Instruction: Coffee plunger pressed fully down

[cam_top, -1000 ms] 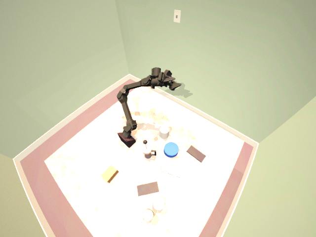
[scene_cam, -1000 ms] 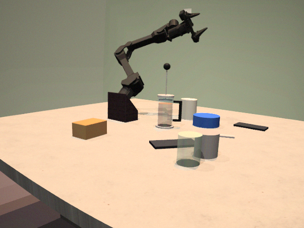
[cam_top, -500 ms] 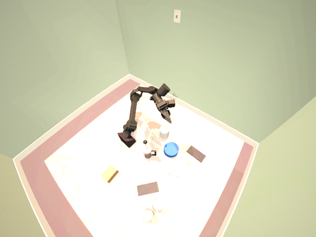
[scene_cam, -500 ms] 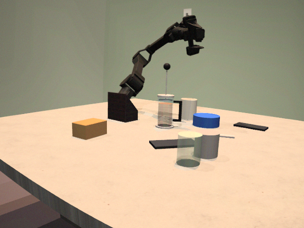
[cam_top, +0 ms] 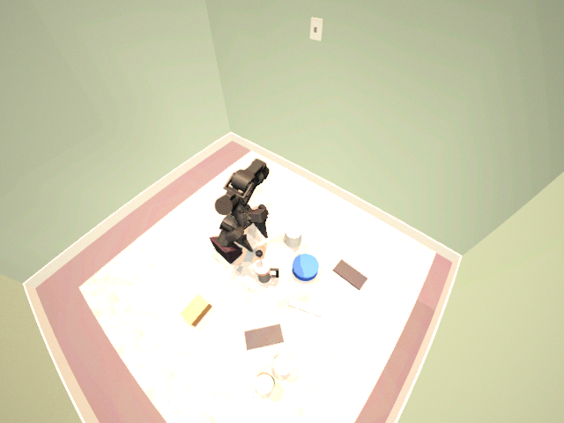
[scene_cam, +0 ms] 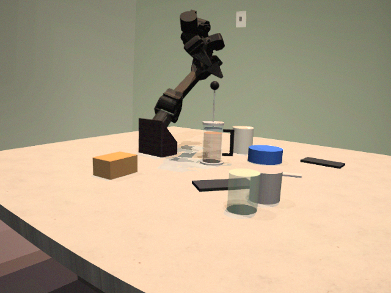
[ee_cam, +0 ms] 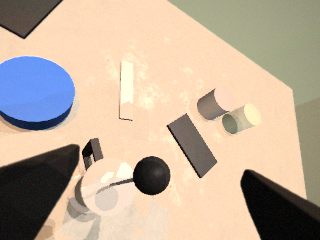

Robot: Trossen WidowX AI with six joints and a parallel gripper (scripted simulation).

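My gripper tip is now 17 cm above the coffee press and 2 cm short of it. From my gripper tip the other things lie so: white mug (25 cm below, 22 cm to the left, 4 cm behind).
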